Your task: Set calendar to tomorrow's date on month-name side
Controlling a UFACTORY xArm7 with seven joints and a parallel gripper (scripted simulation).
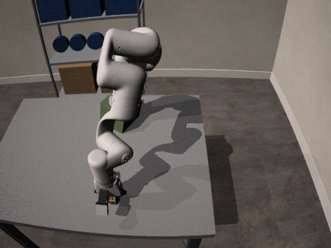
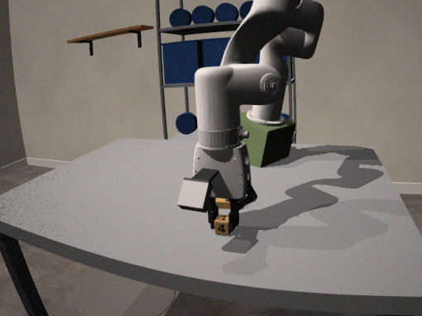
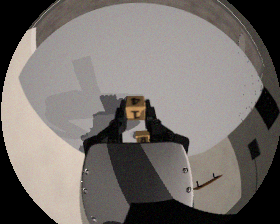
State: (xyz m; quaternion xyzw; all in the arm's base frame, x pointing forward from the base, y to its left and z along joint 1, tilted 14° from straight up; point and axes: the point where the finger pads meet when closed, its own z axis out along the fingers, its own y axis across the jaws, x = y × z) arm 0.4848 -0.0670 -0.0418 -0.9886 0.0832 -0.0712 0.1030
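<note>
The cube is 10 mm below my hand. From my hand the other things lie so: wooden calendar tray (130 mm behind, 20 mm below, 10 mm to the right).
</note>
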